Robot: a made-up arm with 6 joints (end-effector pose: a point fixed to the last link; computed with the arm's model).
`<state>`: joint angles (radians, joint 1 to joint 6).
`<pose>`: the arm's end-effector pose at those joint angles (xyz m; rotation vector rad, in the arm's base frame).
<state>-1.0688 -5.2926 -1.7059 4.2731 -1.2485 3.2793</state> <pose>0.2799 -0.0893 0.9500 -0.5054 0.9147 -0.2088</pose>
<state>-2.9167 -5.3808 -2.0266 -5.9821 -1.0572 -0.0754</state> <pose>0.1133 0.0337 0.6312 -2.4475 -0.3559 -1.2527</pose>
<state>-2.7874 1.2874 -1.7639 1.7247 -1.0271 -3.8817</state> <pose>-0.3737 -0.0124 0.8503 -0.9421 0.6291 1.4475</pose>
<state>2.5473 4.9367 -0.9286 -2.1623 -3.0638 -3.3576</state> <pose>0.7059 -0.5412 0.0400 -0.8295 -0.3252 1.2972</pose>
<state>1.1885 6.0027 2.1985 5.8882 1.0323 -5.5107</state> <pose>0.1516 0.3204 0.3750 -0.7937 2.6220 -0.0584</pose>
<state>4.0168 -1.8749 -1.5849 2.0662 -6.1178 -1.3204</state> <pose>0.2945 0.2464 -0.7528 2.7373 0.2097 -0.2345</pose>
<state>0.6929 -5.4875 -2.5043 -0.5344 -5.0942 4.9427</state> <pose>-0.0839 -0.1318 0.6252 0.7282 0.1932 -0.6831</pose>
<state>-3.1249 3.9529 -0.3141 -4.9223 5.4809 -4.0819</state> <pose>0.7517 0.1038 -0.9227 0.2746 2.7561 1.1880</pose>
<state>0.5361 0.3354 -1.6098 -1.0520 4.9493 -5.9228</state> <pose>-0.4091 -0.0108 0.7942 0.1460 -2.0835 -0.8849</pose>
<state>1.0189 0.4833 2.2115 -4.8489 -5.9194 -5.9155</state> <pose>0.2193 0.5608 0.0433 -0.9565 -2.6172 -0.6330</pose>
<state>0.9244 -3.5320 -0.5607 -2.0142 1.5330 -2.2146</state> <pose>0.5382 0.4997 -0.7289 1.1857 0.6302 1.2665</pose>
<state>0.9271 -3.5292 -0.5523 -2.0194 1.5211 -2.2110</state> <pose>0.5352 0.4997 -0.7355 1.1830 0.6530 1.2703</pose>
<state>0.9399 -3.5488 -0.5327 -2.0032 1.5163 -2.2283</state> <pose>0.5361 0.5145 -0.7334 1.1896 0.6723 1.2579</pose>
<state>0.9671 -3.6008 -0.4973 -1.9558 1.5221 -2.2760</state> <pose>0.5413 0.5506 -0.7175 1.2100 0.6877 1.2217</pose>
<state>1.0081 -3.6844 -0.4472 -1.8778 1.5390 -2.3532</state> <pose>0.5466 0.6077 -0.6853 1.2460 0.7038 1.1618</pose>
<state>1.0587 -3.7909 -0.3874 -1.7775 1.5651 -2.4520</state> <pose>0.5458 0.6792 -0.6377 1.2953 0.7287 1.0827</pose>
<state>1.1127 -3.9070 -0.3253 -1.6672 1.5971 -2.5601</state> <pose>0.5349 0.7546 -0.5789 1.3523 0.7673 0.9931</pose>
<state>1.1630 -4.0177 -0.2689 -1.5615 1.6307 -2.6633</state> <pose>0.5151 0.8225 -0.5166 1.4080 0.8173 0.9050</pose>
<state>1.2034 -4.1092 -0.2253 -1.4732 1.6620 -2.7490</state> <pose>0.4923 0.8745 -0.4604 1.4546 0.8676 0.8292</pose>
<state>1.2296 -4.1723 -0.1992 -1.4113 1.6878 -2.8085</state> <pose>0.4743 0.9074 -0.4181 1.4887 0.9039 0.7744</pose>
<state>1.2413 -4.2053 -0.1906 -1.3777 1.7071 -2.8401</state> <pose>0.4654 0.9228 -0.3931 1.5106 0.9174 0.7429</pose>
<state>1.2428 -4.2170 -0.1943 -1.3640 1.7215 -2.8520</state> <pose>0.4642 0.9268 -0.3808 1.5248 0.9121 0.7279</pose>
